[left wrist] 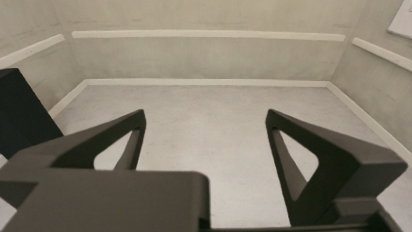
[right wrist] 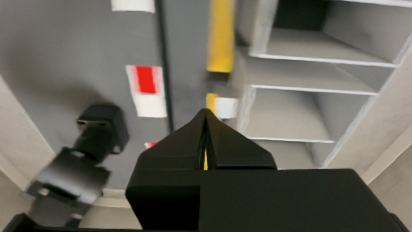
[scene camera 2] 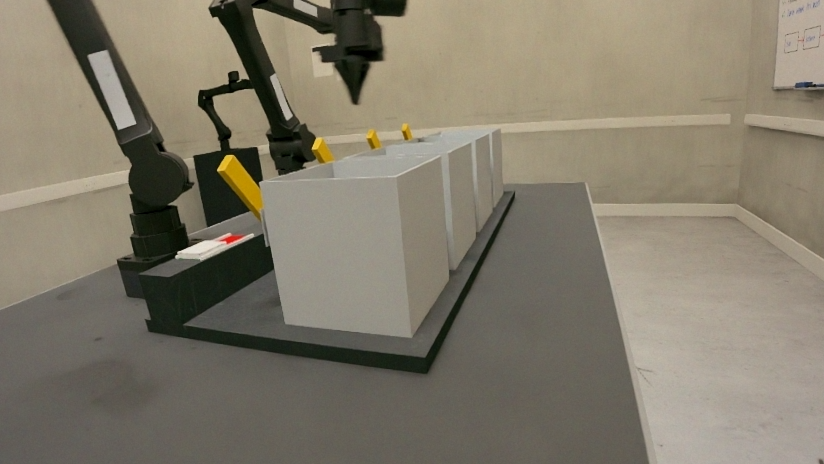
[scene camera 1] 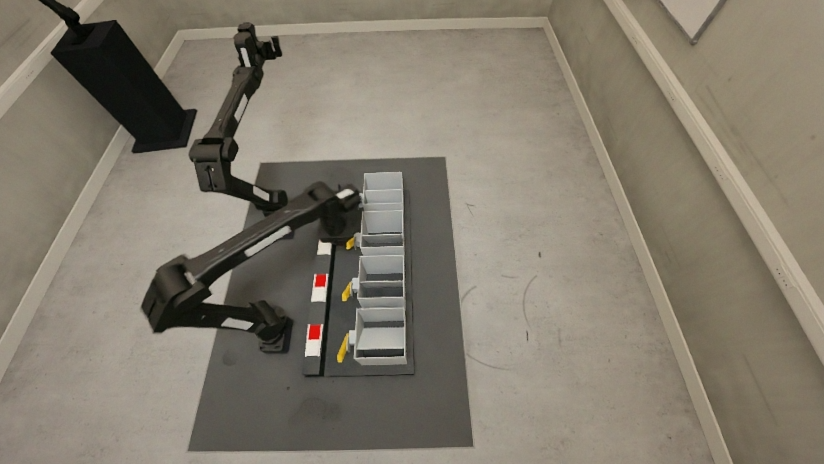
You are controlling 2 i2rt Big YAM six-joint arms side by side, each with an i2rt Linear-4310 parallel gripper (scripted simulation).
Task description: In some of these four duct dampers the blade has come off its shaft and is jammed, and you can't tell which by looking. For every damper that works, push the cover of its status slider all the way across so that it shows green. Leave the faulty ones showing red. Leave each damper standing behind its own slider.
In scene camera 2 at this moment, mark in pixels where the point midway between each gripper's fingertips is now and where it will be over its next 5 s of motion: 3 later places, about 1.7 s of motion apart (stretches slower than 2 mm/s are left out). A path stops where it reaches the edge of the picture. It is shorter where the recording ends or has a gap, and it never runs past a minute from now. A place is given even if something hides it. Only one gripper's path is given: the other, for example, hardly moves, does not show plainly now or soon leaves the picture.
My right gripper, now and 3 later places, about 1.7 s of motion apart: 352, 104; 308, 141; 309, 163; 166, 202
